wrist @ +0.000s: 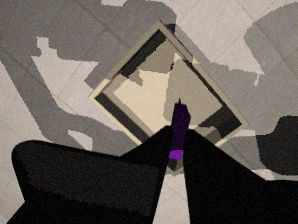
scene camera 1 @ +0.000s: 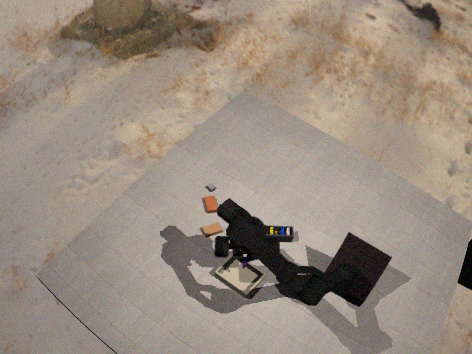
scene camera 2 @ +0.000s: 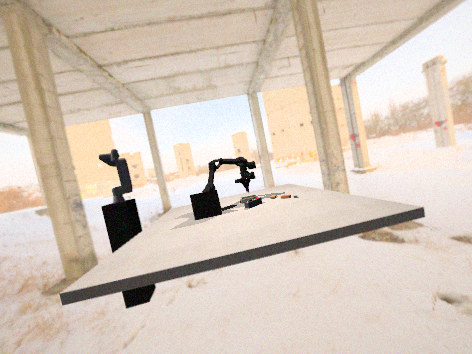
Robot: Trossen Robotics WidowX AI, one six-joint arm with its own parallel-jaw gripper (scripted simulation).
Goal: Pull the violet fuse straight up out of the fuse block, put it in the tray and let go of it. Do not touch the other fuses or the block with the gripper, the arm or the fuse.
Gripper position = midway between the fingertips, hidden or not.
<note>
The gripper [wrist: 177, 134] carries a violet fuse. Also in view: a tray [scene camera 1: 243, 281].
The tray shows as well in the wrist view [wrist: 138, 94].
</note>
